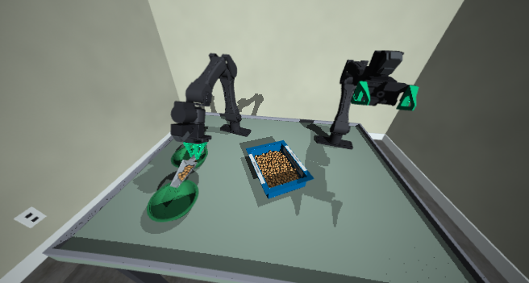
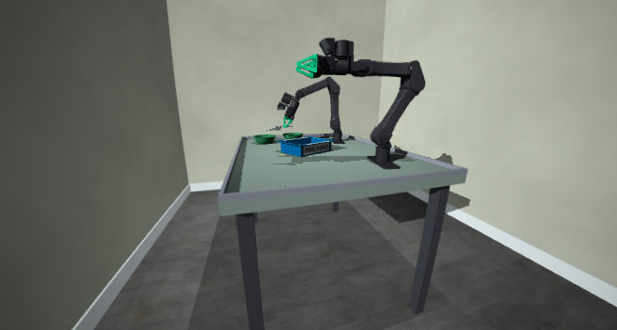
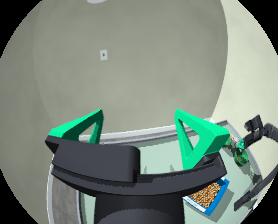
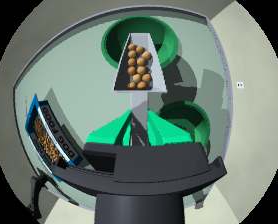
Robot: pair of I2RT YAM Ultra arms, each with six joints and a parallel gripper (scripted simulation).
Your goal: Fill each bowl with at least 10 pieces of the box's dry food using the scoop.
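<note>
Now: right hand 40 mm short of the grey scoop and 10 mm above it. From my right hand the other things lie so: box: 330 mm to the left, 100 mm behind, 70 mm below.
</note>
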